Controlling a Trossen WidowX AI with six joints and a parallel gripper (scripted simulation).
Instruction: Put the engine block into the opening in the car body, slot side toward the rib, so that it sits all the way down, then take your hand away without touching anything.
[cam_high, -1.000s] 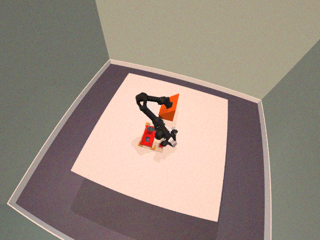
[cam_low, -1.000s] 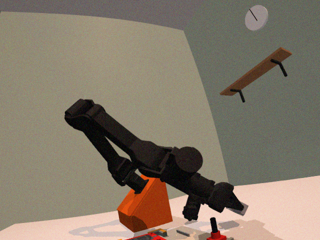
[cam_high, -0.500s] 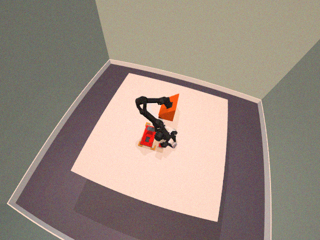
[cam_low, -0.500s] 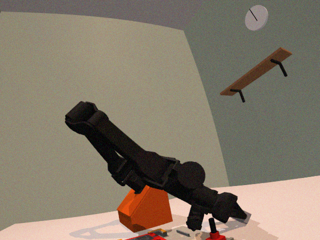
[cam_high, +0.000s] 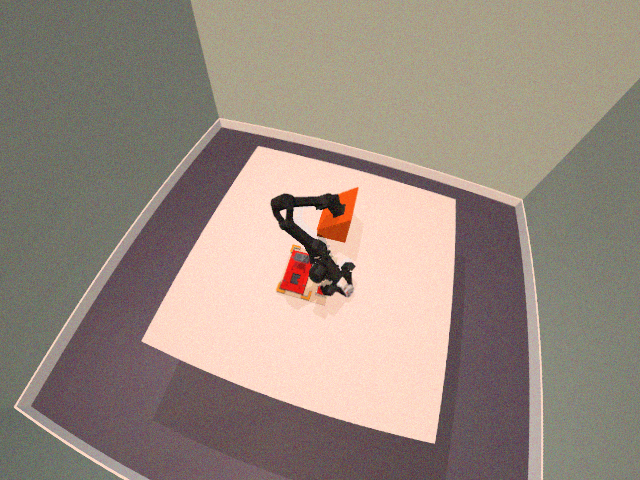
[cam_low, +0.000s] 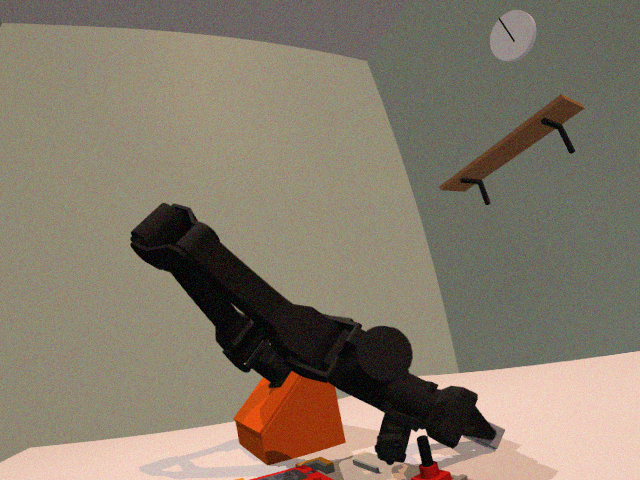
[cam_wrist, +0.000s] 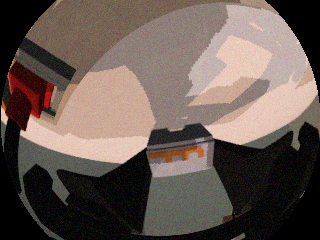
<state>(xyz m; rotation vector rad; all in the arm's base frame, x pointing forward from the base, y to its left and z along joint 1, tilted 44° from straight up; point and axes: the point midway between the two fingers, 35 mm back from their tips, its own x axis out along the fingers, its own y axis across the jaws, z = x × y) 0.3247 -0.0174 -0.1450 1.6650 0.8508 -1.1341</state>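
The grey engine block lies right at my gripper tip.
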